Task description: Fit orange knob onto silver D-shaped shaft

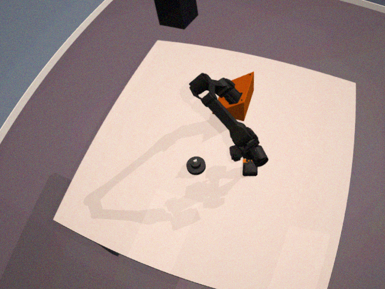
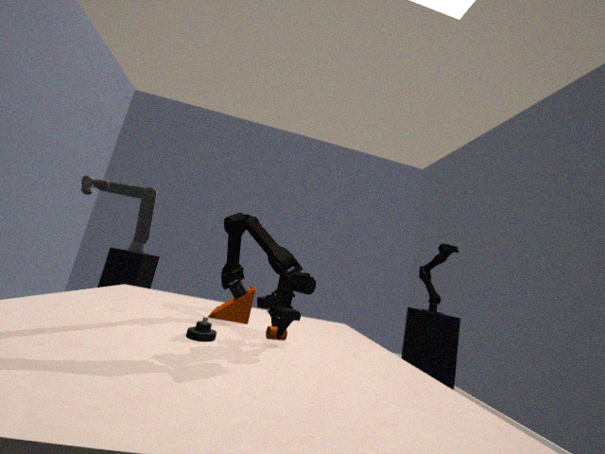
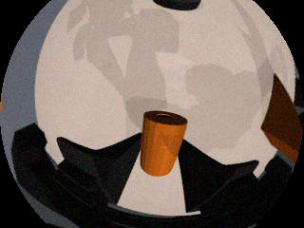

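My gripper tip is 1 cm past the orange knob, 1 cm to the right of it and 1 cm below it. From my gripper tip the other things lie so: black round pedestal (9 cm ahead, 22 cm to the right, 1 cm above).
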